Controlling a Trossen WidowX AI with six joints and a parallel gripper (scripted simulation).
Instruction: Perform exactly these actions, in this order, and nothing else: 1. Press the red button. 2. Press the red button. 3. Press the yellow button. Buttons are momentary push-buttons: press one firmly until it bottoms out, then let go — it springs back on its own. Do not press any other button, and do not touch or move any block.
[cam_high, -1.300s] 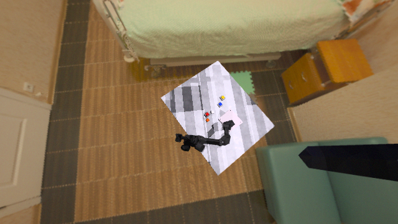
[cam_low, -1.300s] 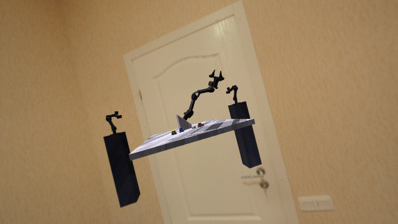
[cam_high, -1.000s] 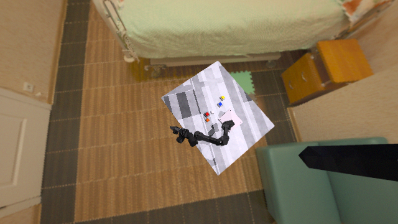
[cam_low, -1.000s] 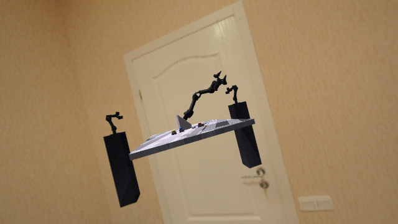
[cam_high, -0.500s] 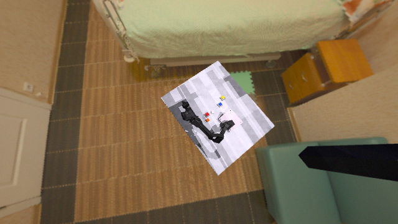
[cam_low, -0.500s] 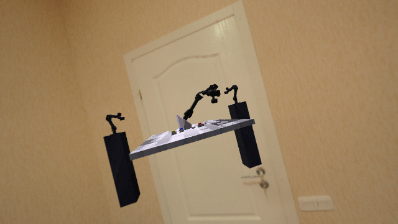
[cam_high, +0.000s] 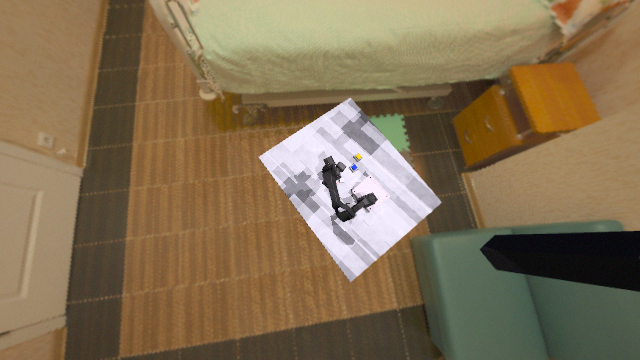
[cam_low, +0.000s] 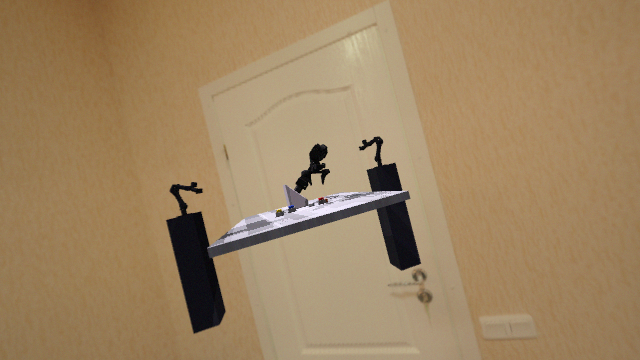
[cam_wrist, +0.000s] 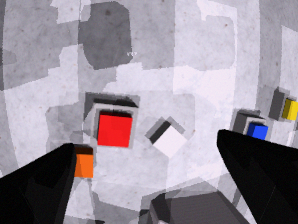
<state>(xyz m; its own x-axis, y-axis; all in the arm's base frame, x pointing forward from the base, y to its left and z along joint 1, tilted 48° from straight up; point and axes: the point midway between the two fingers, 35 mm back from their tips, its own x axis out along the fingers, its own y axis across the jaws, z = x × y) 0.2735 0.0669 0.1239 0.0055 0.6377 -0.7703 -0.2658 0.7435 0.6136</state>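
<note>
Now: gripper tip 3 cm past the red button, 1 cm to the right of it and 10 cm above it. From my gripper tip the other things lie so: small orange piece (8 cm behind, 4 cm to the left, 12 cm below); yellow button (3 cm ahead, 28 cm to the right, 10 cm below); blue button (2 cm behind, 20 cm to the right, 10 cm below).
</note>
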